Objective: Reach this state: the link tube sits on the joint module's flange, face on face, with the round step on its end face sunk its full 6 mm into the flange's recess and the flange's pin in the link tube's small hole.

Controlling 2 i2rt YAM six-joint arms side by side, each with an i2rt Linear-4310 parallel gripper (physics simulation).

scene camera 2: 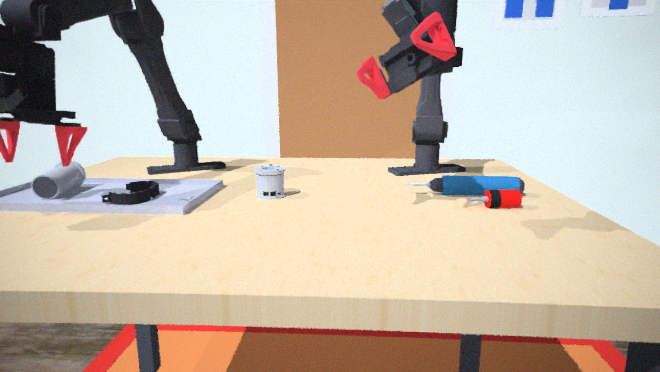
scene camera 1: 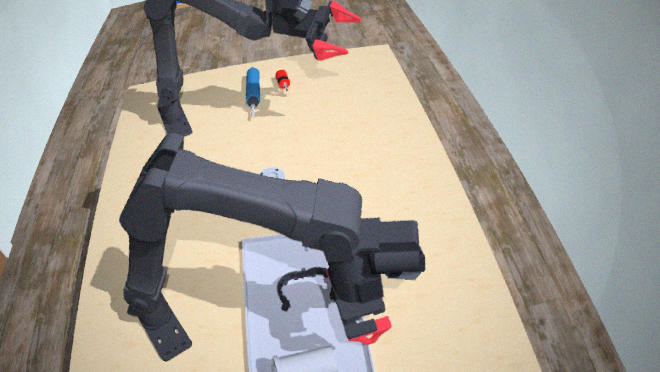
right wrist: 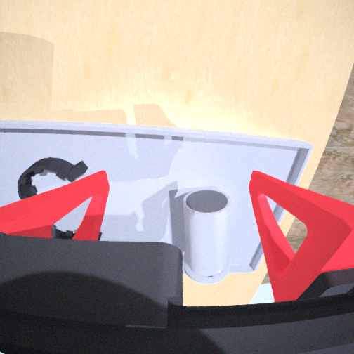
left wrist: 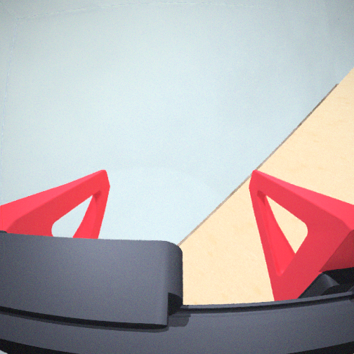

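Seen in the pictures: left gripper, between the fingertips: [scene camera 2: 384, 59] [scene camera 1: 354, 35]; right gripper, between the fingertips: [scene camera 2: 37, 164] [scene camera 1: 362, 319]; left arm's base, origin of its link: [scene camera 2: 426, 171] [scene camera 1: 174, 119]; right arm's base, origin of its link: [scene camera 2: 187, 169] [scene camera 1: 157, 317].
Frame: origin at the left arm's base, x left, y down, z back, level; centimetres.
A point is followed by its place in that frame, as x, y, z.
The link tube [scene camera 1: 307, 361] @(-86.3, -5.8, -2.0) [scene camera 2: 60, 181] @(-84.4, -3.9, -5.8) [right wrist: 206, 240], a light grey cylinder with a wider rim at one end, lies on its side in the tray. The joint module [scene camera 1: 272, 173] @(-42.2, -5.5, -15.1) [scene camera 2: 270, 183] @(-43.8, -3.4, -17.1), a short white-grey cylinder, stands upright on the table; in scene camera 1 the right arm hides most of it. My right gripper [scene camera 2: 38, 162] @(-85.1, -8.8, -13.2) [right wrist: 178, 178] is open above the tray, and the tube shows between its fingers in the right wrist view, with nothing gripped. My left gripper [scene camera 1: 354, 36] @(-30.5, -26.5, -43.8) [scene camera 2: 422, 76] [left wrist: 179, 177] is open and empty, high above the table. The flange's pin and recess are too small to make out.
The shallow grey tray [scene camera 1: 244, 280] @(-63.0, -1.6, 0.8) [scene camera 2: 205, 197] @(-56.8, -0.4, -13.2) [right wrist: 280, 145] also holds a black C-shaped clamp [scene camera 1: 285, 287] @(-67.3, -0.5, -6.1) [scene camera 2: 132, 194] @(-70.0, -2.4, -15.0) [right wrist: 25, 182]. A blue screwdriver [scene camera 1: 253, 85] @(-3.9, -4.0, -24.8) [scene camera 2: 480, 185] @(-2.0, -2.6, -27.2) and a small red one [scene camera 1: 282, 78] @(-4.3, -3.3, -33.8) [scene camera 2: 510, 199] @(-1.8, -2.0, -36.4) lie on the table on the left arm's side.
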